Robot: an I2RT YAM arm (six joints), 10 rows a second.
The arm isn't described. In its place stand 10 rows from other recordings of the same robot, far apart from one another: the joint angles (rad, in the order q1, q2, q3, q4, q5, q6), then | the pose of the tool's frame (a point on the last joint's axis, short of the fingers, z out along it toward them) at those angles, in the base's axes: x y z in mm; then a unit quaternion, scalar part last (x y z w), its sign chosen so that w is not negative.
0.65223 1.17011 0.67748 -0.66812 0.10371 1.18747 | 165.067 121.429 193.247 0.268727 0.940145 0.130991 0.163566
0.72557 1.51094 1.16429 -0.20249 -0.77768 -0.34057 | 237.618 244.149 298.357 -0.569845 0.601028 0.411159 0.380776
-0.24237 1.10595 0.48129 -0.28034 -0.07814 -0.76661 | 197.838 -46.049 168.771 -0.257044 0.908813 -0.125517 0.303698
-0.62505 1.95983 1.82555 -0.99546 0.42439 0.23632 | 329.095 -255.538 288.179 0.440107 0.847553 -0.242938 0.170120
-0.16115 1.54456 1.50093 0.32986 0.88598 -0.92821 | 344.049 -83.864 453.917 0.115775 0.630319 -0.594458 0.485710
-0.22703 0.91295 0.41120 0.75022 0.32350 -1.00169 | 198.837 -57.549 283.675 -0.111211 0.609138 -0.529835 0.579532
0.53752 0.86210 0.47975 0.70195 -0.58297 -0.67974 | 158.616 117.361 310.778 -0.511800 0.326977 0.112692 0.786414
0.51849 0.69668 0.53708 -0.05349 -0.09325 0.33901 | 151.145 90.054 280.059 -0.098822 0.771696 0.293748 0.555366
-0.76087 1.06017 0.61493 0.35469 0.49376 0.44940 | 164.244 -179.674 282.934 0.542851 0.495101 -0.279692 0.618029
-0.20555 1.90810 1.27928 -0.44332 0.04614 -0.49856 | 384.583 -81.860 170.822 -0.135799 0.959273 -0.106048 0.223848
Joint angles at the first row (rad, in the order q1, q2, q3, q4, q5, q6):
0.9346, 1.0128, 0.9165, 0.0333, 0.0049, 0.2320
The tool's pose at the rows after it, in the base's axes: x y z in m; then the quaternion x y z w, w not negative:
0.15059 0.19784 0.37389 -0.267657 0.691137 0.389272 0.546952
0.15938 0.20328 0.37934 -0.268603 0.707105 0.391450 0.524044
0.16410 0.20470 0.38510 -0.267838 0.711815 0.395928 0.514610
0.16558 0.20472 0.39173 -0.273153 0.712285 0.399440 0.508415
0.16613 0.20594 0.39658 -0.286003 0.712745 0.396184 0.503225
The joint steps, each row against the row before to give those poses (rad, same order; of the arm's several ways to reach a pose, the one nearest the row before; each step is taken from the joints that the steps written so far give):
-0.0257, 0.0465, 0.0659, -0.0555, -0.0836, 0.0092
-0.0186, 0.0480, 0.0664, -0.0650, -0.0344, 0.0208
-0.0139, 0.0222, 0.0408, -0.0320, -0.0244, 0.0119
-0.0074, 0.0106, 0.0361, -0.0332, -0.0234, -0.0011
-0.0007, 0.0123, 0.0339, -0.0382, -0.0164, -0.0202

